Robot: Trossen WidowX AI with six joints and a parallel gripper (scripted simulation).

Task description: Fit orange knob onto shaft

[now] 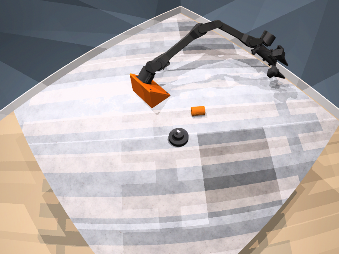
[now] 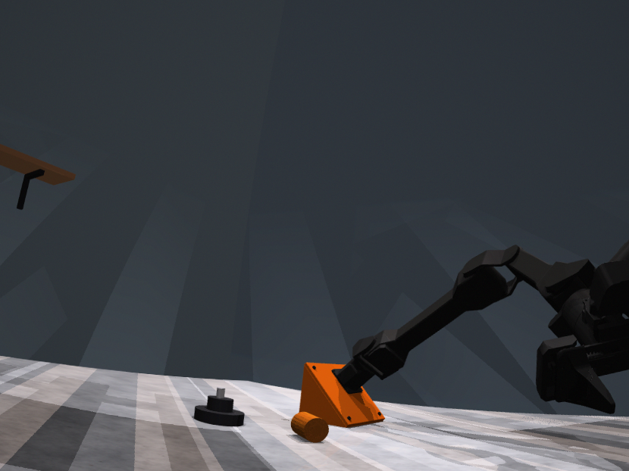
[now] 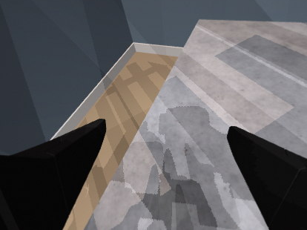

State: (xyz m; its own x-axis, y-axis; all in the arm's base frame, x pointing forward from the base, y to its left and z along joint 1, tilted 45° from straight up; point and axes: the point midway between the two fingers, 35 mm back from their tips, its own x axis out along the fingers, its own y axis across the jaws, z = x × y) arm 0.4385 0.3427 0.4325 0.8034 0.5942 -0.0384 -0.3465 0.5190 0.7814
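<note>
The orange knob lies 460 mm to the right of my gripper tip, 190 mm behind it and 90 mm below it. Round my gripper tip: black round pedestal: 630 mm to the right, 160 mm behind, 80 mm below.
</note>
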